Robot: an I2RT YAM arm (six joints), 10 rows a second.
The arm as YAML. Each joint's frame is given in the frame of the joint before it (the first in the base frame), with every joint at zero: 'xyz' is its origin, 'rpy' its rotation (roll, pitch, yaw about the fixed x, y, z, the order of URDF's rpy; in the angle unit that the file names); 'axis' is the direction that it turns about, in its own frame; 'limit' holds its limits. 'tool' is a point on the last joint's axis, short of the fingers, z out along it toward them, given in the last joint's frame.
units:
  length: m
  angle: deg
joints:
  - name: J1
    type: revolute
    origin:
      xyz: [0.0, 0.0, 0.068]
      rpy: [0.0, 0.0, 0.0]
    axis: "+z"
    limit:
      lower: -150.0
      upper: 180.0
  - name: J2
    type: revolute
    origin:
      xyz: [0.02, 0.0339, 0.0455]
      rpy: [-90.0, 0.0, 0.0]
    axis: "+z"
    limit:
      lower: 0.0
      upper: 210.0
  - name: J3
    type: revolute
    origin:
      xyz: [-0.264, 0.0, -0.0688]
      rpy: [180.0, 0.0, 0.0]
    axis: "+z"
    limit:
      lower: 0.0
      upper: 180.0
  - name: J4
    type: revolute
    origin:
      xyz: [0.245, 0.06, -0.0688]
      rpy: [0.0, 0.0, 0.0]
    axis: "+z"
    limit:
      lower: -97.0
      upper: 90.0
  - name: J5
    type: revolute
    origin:
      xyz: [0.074, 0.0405, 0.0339]
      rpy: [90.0, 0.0, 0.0]
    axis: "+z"
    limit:
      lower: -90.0
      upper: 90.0
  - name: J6
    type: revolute
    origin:
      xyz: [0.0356, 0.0, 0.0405]
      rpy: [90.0, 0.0, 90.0]
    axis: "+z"
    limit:
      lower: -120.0
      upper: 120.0
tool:
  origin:
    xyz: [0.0, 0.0, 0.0]
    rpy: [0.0, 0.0, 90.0]
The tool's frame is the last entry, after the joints.
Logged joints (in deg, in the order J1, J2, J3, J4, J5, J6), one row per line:
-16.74 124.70 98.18 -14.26 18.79 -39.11
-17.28 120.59 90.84 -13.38 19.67 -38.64
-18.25 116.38 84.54 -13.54 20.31 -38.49
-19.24 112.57 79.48 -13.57 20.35 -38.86
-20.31 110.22 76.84 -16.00 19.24 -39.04
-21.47 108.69 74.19 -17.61 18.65 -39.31
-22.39 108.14 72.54 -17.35 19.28 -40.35
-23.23 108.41 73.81 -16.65 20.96 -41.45
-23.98 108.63 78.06 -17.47 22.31 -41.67
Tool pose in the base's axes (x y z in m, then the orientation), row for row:
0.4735 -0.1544 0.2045 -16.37 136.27 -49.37
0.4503 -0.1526 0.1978 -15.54 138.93 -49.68
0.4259 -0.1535 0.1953 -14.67 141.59 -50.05
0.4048 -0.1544 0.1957 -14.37 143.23 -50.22
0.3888 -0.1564 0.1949 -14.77 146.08 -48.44
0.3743 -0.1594 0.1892 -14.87 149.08 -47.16
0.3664 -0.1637 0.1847 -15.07 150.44 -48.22
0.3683 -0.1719 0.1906 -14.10 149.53 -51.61
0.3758 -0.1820 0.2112 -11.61 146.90 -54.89
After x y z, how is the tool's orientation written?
As a rotation vector, in degrees.
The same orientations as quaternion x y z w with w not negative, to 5 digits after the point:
-0.10729 0.89310 -0.32357 0.29355
-0.10078 0.90096 -0.32218 0.27260
-0.09410 0.90825 -0.32105 0.25131
-0.09155 0.91247 -0.31993 0.23804
-0.09320 0.92174 -0.30565 0.21977
-0.09278 0.93021 -0.29426 0.19880
-0.09332 0.93164 -0.29862 0.18484
-0.08727 0.92550 -0.31943 0.18384
-0.07238 0.91583 -0.34221 0.19724

